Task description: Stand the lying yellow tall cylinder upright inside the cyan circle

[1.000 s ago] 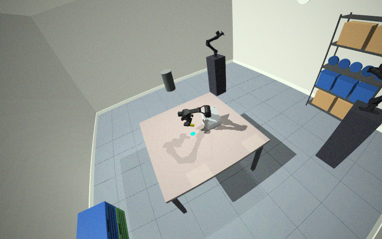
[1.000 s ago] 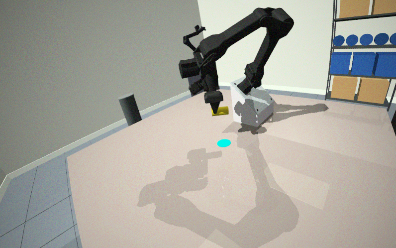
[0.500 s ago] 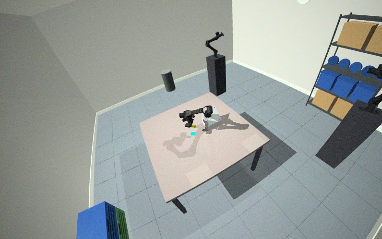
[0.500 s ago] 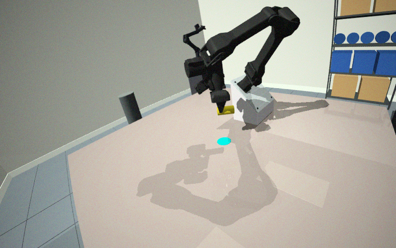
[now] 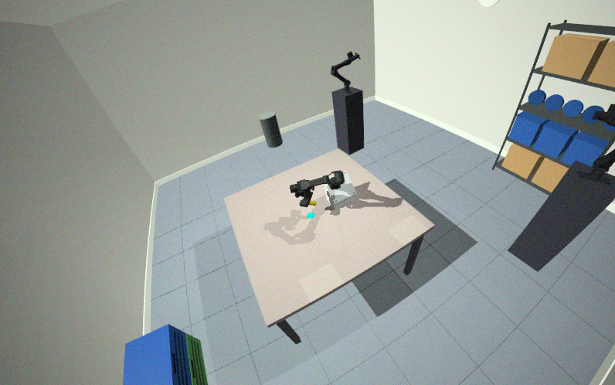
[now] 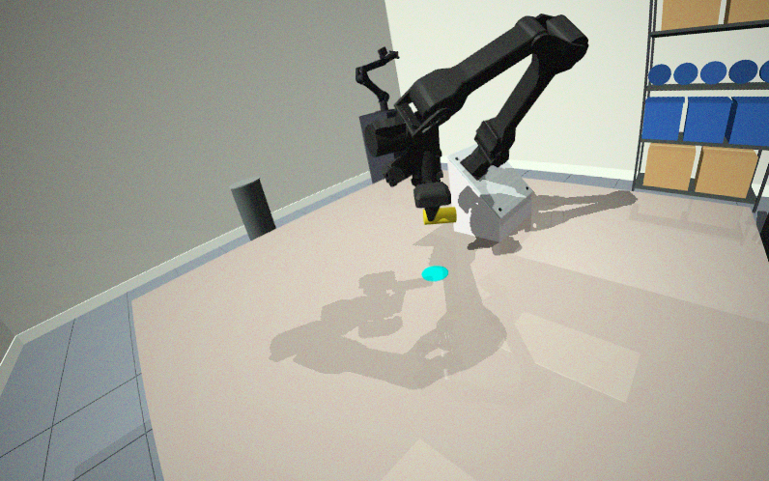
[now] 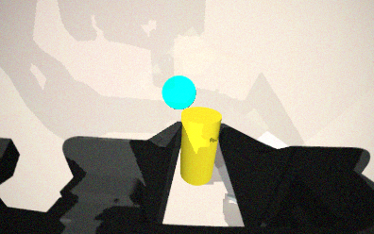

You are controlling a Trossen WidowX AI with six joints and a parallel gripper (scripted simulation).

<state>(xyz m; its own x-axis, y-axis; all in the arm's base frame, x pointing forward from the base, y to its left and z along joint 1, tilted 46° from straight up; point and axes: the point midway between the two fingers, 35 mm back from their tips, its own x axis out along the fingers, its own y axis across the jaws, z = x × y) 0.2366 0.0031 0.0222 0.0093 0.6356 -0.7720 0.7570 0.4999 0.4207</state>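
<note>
My gripper tip is 10 mm short of the cyan circle and 130 mm above it. Round my gripper tip: yellow tall cylinder: 10 mm behind, 20 mm to the left.
</note>
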